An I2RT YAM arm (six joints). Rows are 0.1 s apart.
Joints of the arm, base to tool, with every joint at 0 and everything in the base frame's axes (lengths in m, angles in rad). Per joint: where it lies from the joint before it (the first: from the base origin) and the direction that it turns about. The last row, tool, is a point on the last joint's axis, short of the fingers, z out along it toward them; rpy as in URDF.
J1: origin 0 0 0.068 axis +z
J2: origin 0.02 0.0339 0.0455 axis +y
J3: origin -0.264 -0.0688 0 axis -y
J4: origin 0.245 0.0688 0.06 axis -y
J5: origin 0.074 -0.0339 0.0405 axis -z
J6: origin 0.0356 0 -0.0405 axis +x
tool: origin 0 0 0 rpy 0 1.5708 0
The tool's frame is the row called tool.
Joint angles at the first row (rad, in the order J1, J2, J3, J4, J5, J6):
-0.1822 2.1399 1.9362 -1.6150 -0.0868 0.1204
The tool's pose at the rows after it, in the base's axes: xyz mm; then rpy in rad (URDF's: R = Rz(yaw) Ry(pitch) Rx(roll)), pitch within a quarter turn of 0, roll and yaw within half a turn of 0:
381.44 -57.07 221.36 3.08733 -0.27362 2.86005
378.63 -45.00 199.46 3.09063 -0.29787 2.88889
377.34 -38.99 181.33 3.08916 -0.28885 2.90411
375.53 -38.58 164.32 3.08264 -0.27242 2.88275
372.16 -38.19 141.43 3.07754 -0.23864 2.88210
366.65 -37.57 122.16 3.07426 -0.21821 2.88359
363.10 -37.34 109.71 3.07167 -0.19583 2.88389
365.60 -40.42 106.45 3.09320 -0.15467 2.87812
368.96 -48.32 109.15 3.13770 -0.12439 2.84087
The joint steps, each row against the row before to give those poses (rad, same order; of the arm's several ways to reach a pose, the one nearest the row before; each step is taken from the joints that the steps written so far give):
0.0256 0.0000 -0.0717 0.0546 -0.0008 0.0003
0.0301 0.0000 -0.0900 0.0656 0.0000 0.0004
0.0153 0.0000 -0.0718 0.0809 -0.0003 0.0004
-0.0004 0.0000 -0.0671 0.0862 -0.0099 0.0210
0.0000 0.0000 -0.0915 0.1258 -0.0004 0.0019
0.0000 0.0004 -0.0802 0.1012 0.0000 -0.0008
-0.0004 0.0000 -0.0530 0.0755 0.0007 0.0000
-0.0049 0.0003 -0.0107 0.0488 0.0271 0.0016
-0.0157 0.0001 0.0141 0.0099 0.0458 0.0217

